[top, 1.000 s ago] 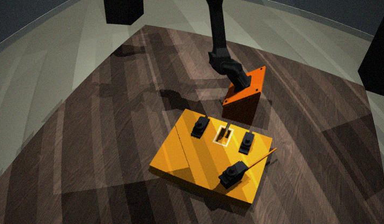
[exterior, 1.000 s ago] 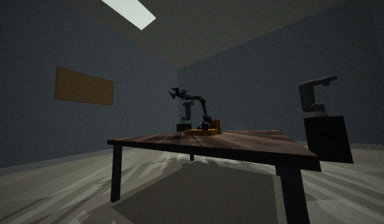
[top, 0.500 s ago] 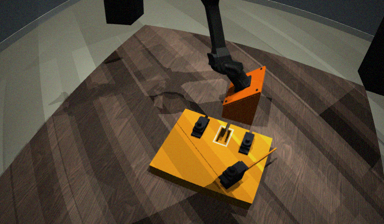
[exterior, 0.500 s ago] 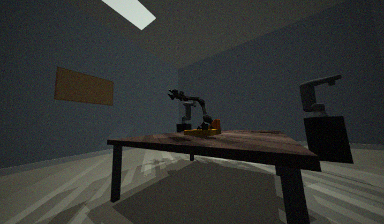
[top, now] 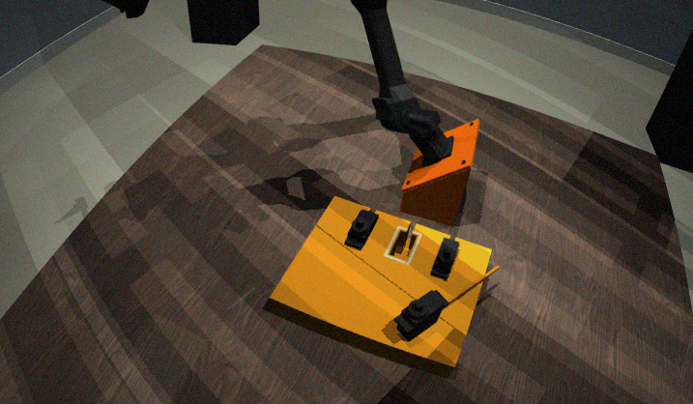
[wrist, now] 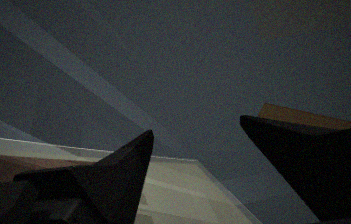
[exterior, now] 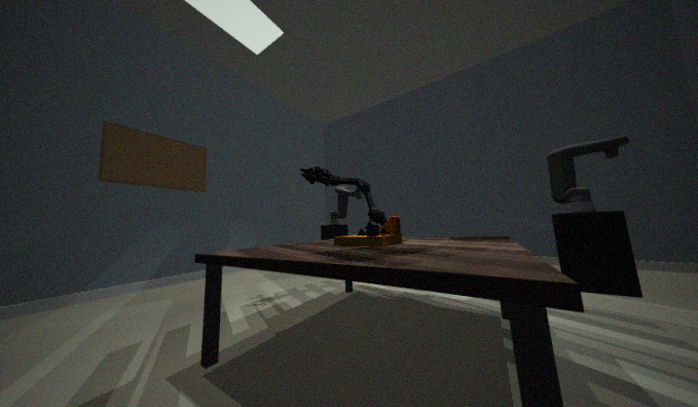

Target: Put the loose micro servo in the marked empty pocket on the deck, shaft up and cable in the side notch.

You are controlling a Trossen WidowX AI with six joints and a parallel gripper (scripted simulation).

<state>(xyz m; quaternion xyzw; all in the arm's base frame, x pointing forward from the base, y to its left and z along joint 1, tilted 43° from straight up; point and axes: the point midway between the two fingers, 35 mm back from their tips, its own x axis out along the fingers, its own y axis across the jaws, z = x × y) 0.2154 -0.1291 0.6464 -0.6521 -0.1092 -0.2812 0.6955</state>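
Right now the yellow deck is 51 cm to the left of my gripper tip, 49 cm below it and 8 cm ahead of it.
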